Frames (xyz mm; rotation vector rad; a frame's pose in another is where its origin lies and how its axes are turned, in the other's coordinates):
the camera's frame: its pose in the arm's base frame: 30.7 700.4 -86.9 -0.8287 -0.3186 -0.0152
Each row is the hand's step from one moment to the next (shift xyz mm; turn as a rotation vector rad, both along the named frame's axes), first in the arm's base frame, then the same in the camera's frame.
Working: the arm's base frame: its pose in the camera's frame: -81.8 -542.1 -445.5 0.8287 0.3186 0.0152

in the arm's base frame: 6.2 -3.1 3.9 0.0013 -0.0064 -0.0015
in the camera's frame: 6.7 -4.1 -1.5 0.0001 -0.0031 -0.0059
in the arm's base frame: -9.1 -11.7 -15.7 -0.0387 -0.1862 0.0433
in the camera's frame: -14.4 2.1 -15.9 -0.0451 -0.1629 -0.0974
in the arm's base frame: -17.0 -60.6 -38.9 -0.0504 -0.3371 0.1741
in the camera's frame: -33.9 -15.4 -63.9 -0.0357 -0.3613 -0.1212
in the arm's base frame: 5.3 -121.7 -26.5 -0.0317 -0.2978 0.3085
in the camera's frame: -15.9 -62.7 -106.6 0.0247 -0.4291 -0.0130
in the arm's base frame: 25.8 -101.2 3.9 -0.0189 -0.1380 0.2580
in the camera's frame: 14.5 -67.9 -78.1 0.0401 -0.2824 0.0677
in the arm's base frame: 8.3 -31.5 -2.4 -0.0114 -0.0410 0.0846
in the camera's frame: 3.7 -18.5 -26.7 0.0087 -0.0904 0.0267
